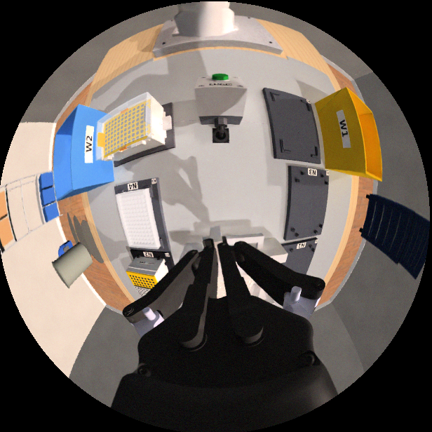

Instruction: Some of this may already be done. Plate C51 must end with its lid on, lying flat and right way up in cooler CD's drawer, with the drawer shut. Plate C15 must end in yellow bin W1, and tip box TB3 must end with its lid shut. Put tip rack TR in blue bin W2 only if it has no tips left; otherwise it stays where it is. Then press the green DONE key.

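Note:
My gripper (216, 234) is shut with nothing between its fingertips, above the front middle of the table. The green DONE key (220, 77) is on its grey box at the back. A tip box (127, 126) with a yellow perforated deck and clear walls stands beside blue bin W2 (75, 160); its lid appears down over the deck. A white plate (138, 218) lies on nest N4; its name is unreadable. A yellow and grey perforated rack (145, 272) stands at nest N2, partly hidden. Yellow bin W1 (340, 142) shows from outside; its contents are hidden. A pale housing (272, 248), perhaps the cooler, is mostly hidden behind my fingers.
A dark empty pad (294, 125) lies beside W1. Nest N3 (307, 205) is bare, and part of nest N1 (300, 257) shows in front of it. The robot's base (217, 42) is at the back. A black socket (220, 135) projects before the key box.

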